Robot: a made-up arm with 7 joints. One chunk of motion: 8 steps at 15 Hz.
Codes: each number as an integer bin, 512 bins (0 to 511) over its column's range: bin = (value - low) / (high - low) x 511, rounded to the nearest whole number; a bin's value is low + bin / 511 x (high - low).
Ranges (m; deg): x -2.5..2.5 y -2.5..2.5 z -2.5..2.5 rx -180..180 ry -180..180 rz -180..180
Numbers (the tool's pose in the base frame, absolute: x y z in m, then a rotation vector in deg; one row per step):
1: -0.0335 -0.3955 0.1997 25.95 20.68 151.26
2: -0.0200 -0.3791 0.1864 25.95 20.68 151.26
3: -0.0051 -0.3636 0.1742 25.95 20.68 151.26
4: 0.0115 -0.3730 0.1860 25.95 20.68 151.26
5: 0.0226 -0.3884 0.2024 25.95 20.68 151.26
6: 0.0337 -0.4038 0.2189 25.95 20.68 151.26
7: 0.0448 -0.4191 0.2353 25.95 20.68 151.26
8: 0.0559 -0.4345 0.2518 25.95 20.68 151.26
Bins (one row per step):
1: 252 215 276 292 285 470
2: 253 217 275 292 285 470
3: 255 218 273 292 285 470
4: 257 217 275 292 285 470
5: 258 216 276 292 285 470
6: 259 214 278 292 285 470
7: 260 213 280 292 285 470
8: 261 211 281 292 285 470

